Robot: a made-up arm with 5 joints.
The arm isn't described. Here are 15 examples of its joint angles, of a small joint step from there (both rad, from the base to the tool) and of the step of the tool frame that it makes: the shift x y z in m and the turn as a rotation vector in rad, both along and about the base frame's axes.
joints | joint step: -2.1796 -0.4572 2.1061 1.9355 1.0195 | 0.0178 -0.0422 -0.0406 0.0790 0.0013
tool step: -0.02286 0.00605 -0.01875 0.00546 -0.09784 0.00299
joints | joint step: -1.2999 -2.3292 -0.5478 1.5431 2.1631 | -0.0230 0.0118 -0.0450 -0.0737 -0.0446
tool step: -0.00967 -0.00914 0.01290 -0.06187 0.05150 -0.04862
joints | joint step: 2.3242 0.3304 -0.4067 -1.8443 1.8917 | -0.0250 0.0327 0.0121 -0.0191 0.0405
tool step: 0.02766 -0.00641 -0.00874 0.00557 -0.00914 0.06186
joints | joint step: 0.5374 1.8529 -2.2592 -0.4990 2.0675 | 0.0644 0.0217 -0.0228 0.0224 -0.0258
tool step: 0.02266 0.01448 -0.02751 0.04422 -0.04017 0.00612
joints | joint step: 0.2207 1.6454 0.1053 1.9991 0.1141 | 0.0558 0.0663 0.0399 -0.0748 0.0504
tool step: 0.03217 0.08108 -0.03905 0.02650 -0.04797 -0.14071
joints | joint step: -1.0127 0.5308 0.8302 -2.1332 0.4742 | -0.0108 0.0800 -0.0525 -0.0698 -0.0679
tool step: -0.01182 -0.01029 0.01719 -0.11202 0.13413 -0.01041
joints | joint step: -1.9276 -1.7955 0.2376 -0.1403 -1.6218 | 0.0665 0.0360 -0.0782 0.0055 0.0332
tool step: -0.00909 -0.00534 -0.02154 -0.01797 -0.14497 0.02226
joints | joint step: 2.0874 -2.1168 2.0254 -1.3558 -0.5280 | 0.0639 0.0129 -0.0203 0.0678 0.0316
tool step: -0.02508 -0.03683 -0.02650 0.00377 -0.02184 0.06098
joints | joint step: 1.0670 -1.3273 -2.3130 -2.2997 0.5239 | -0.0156 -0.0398 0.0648 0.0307 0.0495
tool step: -0.01230 0.00365 -0.01569 -0.04877 0.12512 0.00370
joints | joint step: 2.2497 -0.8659 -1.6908 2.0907 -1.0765 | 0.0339 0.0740 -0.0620 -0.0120 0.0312
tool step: 0.03347 -0.00137 -0.06712 0.07786 -0.10608 -0.00432
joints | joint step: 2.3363 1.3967 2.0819 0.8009 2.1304 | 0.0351 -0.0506 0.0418 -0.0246 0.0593
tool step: -0.00170 -0.01298 -0.01068 -0.07019 -0.03480 -0.06995
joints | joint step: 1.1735 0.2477 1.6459 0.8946 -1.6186 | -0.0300 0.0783 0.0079 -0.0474 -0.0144
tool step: -0.03900 0.04304 0.00741 0.08949 0.07066 -0.00451
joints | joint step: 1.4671 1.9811 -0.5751 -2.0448 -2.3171 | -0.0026 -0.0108 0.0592 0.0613 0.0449
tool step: 0.01780 -0.01935 0.06024 -0.07544 -0.09513 -0.01739
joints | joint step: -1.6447 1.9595 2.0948 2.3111 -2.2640 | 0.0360 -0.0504 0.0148 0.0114 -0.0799
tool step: 0.03856 0.01873 -0.02412 0.09464 -0.09139 0.05582
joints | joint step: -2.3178 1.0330 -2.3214 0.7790 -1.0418 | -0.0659 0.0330 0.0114 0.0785 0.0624
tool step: -0.02189 0.01336 -0.08103 -0.08919 0.10979 0.07706
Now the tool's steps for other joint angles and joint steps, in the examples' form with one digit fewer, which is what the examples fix.
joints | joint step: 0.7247 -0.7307 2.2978 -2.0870 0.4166 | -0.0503 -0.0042 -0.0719 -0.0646 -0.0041
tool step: 0.0217 0.0154 -0.0281 -0.0979 0.0358 -0.0210
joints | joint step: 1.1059 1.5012 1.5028 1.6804 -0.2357 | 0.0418 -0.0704 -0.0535 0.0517 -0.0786
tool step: 0.0357 -0.0607 -0.0110 -0.0980 -0.0713 -0.0061
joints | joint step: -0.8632 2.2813 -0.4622 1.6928 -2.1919 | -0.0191 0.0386 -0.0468 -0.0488 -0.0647
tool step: 0.0421 0.0344 -0.0240 -0.0807 0.0174 -0.0356
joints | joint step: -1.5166 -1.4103 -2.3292 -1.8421 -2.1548 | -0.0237 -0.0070 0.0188 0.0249 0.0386
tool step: -0.0517 -0.0010 -0.0075 -0.0034 0.0830 0.0158
